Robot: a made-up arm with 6 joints.
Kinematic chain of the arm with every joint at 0, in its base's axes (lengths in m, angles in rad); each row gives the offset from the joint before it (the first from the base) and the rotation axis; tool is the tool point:
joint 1: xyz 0 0 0.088 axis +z
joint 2: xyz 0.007 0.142 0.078 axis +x
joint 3: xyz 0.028 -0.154 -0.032 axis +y
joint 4: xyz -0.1 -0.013 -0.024 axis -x
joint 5: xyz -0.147 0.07 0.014 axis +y
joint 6: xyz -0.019 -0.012 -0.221 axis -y
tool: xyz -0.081 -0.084 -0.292
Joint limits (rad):
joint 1: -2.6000..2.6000
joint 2: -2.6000..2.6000
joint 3: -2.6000..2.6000
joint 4: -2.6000..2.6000
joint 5: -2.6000..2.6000
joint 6: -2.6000..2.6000
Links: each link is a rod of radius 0.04 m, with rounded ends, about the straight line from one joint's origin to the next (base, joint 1, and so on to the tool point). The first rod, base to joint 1, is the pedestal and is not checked.
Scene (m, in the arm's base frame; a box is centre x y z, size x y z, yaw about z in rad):
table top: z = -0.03
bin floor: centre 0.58 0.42 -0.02 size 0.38 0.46 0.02 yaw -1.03
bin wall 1: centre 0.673 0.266 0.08 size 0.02 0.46 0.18 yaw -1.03
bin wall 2: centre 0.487 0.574 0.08 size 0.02 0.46 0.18 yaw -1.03
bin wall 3: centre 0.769 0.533 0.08 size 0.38 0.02 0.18 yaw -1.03
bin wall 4: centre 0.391 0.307 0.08 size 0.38 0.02 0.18 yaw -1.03
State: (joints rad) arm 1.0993 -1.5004 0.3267 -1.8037 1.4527 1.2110
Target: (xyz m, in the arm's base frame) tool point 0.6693 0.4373 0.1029
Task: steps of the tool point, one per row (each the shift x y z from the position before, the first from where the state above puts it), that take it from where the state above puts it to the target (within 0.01 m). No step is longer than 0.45 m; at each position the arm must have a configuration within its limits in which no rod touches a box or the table.
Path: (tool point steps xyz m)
1: -0.1436 0.3242 0.0322
2: 0.0504 0.3642 0.0391
3: 0.2395 0.2939 0.0425
4: 0.3657 0.1323 0.0421
5: 0.3899 -0.0736 0.0373
6: 0.3038 -0.2639 0.0288
7: 0.0000 0.0000 -0.2083

